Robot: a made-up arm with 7 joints.
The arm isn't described. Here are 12 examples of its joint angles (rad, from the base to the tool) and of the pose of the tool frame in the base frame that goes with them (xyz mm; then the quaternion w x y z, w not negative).
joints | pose
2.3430 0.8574 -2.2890 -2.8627 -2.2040 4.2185 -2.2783 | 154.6 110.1 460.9 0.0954 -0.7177 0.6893 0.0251
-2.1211 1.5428 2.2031 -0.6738 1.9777 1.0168 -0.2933 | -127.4 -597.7 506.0 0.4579 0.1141 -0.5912 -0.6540
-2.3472 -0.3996 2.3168 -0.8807 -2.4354 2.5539 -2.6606 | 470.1 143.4 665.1 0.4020 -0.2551 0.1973 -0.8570
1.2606 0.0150 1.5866 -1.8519 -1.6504 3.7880 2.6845 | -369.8 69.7 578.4 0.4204 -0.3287 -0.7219 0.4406
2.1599 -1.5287 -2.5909 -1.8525 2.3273 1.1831 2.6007 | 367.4 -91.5 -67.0 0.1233 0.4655 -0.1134 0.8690
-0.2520 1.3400 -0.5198 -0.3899 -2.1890 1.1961 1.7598 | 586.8 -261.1 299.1 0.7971 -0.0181 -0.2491 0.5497
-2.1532 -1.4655 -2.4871 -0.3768 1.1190 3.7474 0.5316 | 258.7 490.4 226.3 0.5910 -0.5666 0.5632 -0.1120
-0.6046 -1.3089 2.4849 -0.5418 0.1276 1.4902 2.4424 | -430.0 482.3 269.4 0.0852 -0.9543 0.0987 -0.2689
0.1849 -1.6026 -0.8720 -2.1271 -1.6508 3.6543 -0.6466 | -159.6 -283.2 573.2 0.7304 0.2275 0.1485 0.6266
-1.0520 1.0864 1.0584 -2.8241 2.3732 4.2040 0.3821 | 235.7 -19.0 228.3 0.4201 0.3097 -0.8337 -0.1803
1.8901 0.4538 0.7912 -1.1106 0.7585 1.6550 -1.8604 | -411.2 354.8 622.4 0.5113 0.5266 -0.6718 0.0994
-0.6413 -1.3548 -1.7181 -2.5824 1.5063 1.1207 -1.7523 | -243.0 -252.9 288.7 0.0962 -0.0004 -0.0982 -0.9905
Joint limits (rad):
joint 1: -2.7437..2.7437
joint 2: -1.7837..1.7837
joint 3: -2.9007..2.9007
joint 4: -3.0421..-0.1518
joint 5: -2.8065..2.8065
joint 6: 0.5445..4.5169
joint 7: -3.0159..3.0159
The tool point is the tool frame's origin. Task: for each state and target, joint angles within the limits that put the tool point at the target. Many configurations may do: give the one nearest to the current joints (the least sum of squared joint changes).
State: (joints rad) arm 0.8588 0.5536 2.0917 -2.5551 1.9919 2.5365 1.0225
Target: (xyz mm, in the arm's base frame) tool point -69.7 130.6 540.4
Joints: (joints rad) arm 0.3753 1.4065 2.7381 -2.7444 2.1141 2.7129 1.0225
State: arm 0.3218 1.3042 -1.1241 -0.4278 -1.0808 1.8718 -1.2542
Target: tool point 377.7 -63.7 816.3
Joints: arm 0.1978 0.5278 -1.2917 -0.2565 -1.0675 1.8351 -1.2542
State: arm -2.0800 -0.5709 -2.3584 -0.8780 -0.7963 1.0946 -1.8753
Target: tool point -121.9 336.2 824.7
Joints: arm -1.9819 -0.0668 -2.2417 -0.8017 -0.7771 0.9560 -1.8753
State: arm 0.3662 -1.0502 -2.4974 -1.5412 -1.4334 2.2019 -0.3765
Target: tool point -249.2 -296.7 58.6
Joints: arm 0.2449 -1.0892 -2.6638 -2.1418 -1.5061 2.2233 -0.3765
